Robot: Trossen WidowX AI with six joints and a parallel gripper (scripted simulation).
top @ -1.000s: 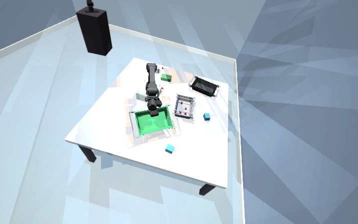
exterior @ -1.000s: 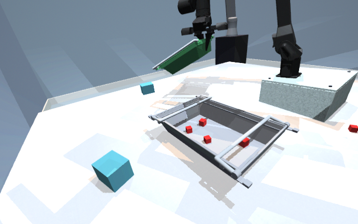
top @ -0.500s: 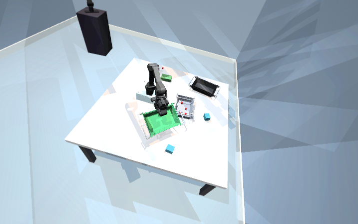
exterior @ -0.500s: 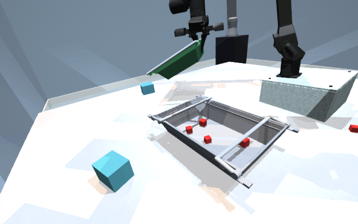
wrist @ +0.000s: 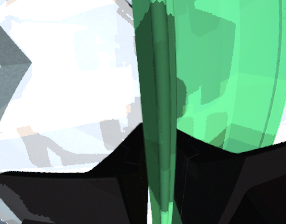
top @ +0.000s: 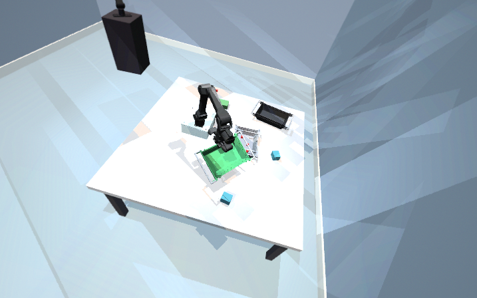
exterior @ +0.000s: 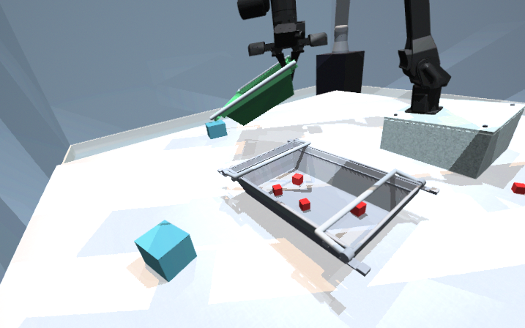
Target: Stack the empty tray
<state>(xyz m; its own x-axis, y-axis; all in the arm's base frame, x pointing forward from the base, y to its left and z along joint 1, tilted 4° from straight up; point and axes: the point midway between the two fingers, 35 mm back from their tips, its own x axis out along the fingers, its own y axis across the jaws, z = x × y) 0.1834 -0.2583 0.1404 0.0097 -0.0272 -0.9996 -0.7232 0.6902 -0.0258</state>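
Right now the green tray is 6 cm ahead of my gripper tip and 6 cm to the right of it. Also, from my gripper tip: green block (7 cm behind, 65 cm to the left, 16 cm below); then red block (9 cm behind, 47 cm to the left, 17 cm below).
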